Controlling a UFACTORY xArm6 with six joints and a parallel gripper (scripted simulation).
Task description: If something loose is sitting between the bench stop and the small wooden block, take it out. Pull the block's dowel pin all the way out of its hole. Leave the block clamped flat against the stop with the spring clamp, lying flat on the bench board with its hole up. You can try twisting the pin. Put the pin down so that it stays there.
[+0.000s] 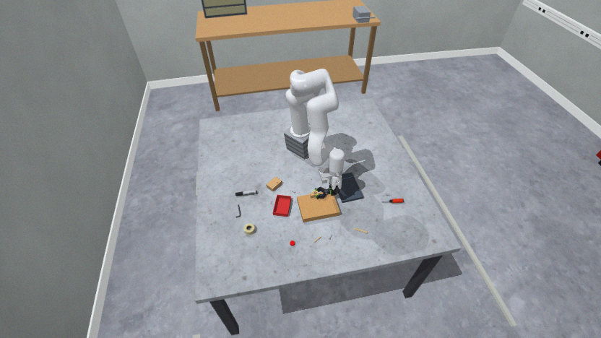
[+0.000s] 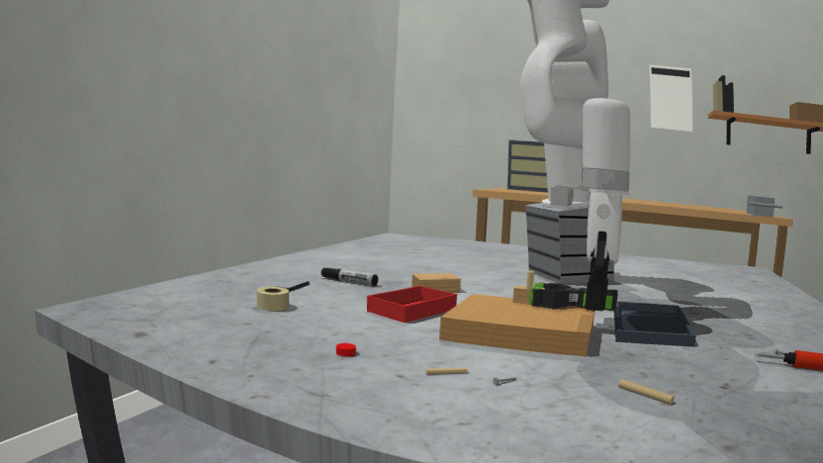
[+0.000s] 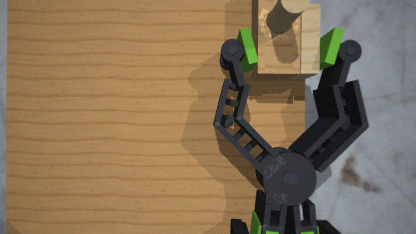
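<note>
Now: the dowel pin 10 cm to the right of my hand and 2 cm ahead of it. From my hand the other things lie so: dark tray: 9 cm to the left, 5 cm below, 5 cm behind; bench board: 9 cm to the right, 7 cm ahead, 3 cm below; wooden block: 10 cm to the right, 2 cm ahead, 1 cm below.
</note>
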